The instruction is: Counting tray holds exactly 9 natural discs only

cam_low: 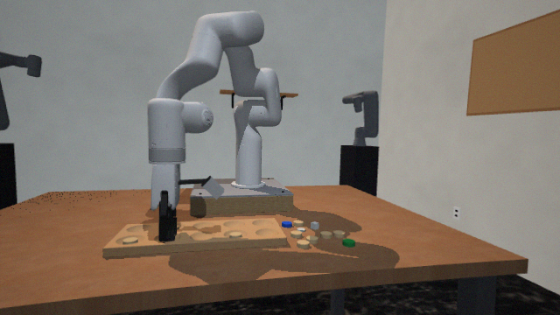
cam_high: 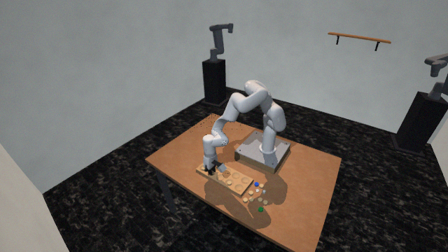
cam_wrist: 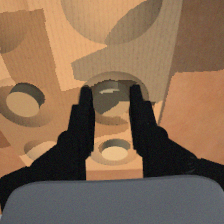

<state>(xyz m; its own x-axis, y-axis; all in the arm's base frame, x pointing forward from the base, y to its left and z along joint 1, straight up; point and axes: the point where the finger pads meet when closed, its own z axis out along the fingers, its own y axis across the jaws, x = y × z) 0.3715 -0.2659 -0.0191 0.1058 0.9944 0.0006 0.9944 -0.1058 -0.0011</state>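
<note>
Now: hand 33 cm to the right of the small white disc, 4 cm above it and 2 cm past it. From my hand the other things lie so: blue disc 31 cm to the left, 6 cm behind, 3 cm below; then wooden counting tray 8 cm to the left, 3 cm below, 3 cm behind; then cube 37 cm to the left, 3 cm below, 2 cm behind.
</note>
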